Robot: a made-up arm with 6 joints. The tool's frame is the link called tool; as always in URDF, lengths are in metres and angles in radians. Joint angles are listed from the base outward. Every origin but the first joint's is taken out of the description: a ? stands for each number. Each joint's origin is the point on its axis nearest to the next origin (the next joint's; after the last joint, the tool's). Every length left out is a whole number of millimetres.
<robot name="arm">
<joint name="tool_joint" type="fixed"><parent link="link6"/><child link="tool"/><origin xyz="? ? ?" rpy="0 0 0"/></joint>
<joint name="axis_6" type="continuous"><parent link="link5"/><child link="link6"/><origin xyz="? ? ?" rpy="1.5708 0 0"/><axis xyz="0 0 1"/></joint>
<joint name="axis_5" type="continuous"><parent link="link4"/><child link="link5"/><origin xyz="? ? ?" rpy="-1.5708 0 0"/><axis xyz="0 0 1"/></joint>
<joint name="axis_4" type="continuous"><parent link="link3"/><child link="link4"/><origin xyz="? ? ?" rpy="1.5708 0 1.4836"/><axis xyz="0 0 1"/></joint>
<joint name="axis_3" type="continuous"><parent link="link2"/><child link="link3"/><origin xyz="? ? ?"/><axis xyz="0 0 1"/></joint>
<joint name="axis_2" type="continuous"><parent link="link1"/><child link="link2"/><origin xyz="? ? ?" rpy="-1.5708 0 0"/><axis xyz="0 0 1"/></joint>
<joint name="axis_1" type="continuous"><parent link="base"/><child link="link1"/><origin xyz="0 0 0.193"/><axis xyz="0 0 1"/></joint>
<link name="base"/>
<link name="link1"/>
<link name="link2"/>
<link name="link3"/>
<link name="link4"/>
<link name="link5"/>
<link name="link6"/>
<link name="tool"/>
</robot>
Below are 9 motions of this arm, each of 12 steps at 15 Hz.
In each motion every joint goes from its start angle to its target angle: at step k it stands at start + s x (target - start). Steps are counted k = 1, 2, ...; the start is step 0. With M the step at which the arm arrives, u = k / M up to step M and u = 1 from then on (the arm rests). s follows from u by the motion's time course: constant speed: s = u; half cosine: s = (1 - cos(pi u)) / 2; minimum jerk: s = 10 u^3 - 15 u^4 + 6 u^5.
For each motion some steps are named. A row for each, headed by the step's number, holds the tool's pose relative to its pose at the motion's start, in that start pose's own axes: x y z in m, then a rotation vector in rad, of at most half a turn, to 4 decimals.
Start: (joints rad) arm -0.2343 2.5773 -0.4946 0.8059 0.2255 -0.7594
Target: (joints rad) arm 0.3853 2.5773 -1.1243 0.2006 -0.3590 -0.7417
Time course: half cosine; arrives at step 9
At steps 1, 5, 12:
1: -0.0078 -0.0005 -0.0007 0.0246 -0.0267 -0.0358
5: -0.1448 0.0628 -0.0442 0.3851 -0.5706 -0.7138
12: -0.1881 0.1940 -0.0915 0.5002 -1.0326 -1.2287

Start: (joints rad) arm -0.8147 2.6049 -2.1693 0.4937 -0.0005 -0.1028
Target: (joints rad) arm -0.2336 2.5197 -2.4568 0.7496 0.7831 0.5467
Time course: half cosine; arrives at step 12
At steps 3, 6, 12:
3: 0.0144 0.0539 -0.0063 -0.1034 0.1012 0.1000
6: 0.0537 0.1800 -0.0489 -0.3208 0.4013 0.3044
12: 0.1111 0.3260 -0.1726 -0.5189 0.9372 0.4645

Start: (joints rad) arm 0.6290 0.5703 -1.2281 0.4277 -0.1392 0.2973
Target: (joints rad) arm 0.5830 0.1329 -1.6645 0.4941 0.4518 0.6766
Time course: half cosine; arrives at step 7
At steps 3, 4, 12:
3: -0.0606 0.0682 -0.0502 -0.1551 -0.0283 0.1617
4: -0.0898 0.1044 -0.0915 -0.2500 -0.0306 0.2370
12: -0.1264 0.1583 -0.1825 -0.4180 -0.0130 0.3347

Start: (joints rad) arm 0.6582 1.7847 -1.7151 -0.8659 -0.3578 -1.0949
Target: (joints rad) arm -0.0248 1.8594 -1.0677 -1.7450 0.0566 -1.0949
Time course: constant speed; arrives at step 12
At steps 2, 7, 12:
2: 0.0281 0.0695 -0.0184 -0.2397 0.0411 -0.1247
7: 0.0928 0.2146 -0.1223 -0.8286 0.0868 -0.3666
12: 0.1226 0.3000 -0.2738 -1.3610 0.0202 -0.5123

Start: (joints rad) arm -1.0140 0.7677 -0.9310 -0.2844 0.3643 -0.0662
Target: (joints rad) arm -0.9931 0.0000 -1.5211 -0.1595 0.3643 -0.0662
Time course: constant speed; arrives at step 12
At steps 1, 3, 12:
1: -0.0254 -0.0103 -0.0230 0.0309 -0.1074 0.0207
3: -0.0687 -0.0299 -0.0792 0.0897 -0.3233 0.0614
12: -0.0834 -0.0727 -0.4287 0.3106 -1.3107 0.2170

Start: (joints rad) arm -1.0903 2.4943 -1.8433 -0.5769 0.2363 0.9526
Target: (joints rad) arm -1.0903 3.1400 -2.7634 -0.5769 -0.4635 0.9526
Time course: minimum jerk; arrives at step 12
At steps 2, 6, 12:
2: -0.0035 0.0040 0.0042 -0.0239 -0.0233 0.0012
6: -0.0382 0.0496 0.0396 -0.3351 -0.3307 0.0046
12: -0.0476 0.0802 0.0350 -0.6674 -0.6635 -0.0175

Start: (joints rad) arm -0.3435 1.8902 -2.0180 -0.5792 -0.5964 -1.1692
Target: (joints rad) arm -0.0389 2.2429 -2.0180 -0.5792 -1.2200 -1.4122
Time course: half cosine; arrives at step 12
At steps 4, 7, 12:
4: -0.0448 0.0214 0.0035 0.0861 -0.1180 0.0189
7: -0.1156 0.0471 -0.0036 0.2339 -0.2724 0.0637
12: -0.1838 0.0644 -0.0246 0.3925 -0.3909 0.1269

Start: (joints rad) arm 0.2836 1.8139 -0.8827 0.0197 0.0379 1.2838
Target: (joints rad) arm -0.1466 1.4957 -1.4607 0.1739 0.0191 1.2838
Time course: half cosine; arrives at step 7
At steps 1, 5, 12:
1: -0.0108 0.0119 -0.0048 -0.0402 -0.0250 0.0237
5: -0.1763 0.1407 -0.1740 -0.6589 -0.4536 0.2915
12: -0.2040 0.1545 -0.2385 -0.8111 -0.5685 0.3229

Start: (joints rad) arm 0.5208 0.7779 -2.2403 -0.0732 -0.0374 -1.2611
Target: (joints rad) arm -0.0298 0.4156 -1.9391 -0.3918 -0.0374 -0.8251
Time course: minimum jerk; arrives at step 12
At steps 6, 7, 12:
6: -0.0609 -0.0202 -0.0280 0.0231 -0.0212 -0.2165
7: -0.0818 -0.0209 -0.0378 0.0289 -0.0292 -0.2830
12: -0.1298 -0.0122 -0.0618 0.0392 -0.0496 -0.4330

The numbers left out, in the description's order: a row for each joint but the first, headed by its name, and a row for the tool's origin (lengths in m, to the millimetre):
tool: 0 0 0
axis_6: 0 -0.138 0
axis_5: 0 0 0
axis_4: 0.222 -0.039 0
axis_3: -0.226 -0.031 0
axis_2: 0 0 0

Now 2 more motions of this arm.
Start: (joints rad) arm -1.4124 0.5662 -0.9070 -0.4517 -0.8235 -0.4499
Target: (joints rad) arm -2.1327 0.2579 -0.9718 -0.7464 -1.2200 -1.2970
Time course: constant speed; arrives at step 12
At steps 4, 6, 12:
4: -0.0418 -0.0217 -0.0065 0.0700 -0.1208 -0.6058
6: -0.0652 -0.0219 -0.0098 0.0922 -0.1843 -0.9097
12: -0.1257 0.0192 -0.0173 0.1089 -0.4283 -1.8011

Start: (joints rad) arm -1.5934 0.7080 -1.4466 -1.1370 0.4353 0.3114
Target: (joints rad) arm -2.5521 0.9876 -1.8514 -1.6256 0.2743 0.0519
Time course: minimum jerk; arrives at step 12
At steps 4, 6, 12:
4: -0.0079 -0.0262 0.0078 0.1868 0.0305 -0.2543
6: -0.0211 -0.0593 0.0132 0.4174 0.1075 -0.6248
12: -0.0469 -0.1061 0.0130 0.7309 0.3421 -1.2962

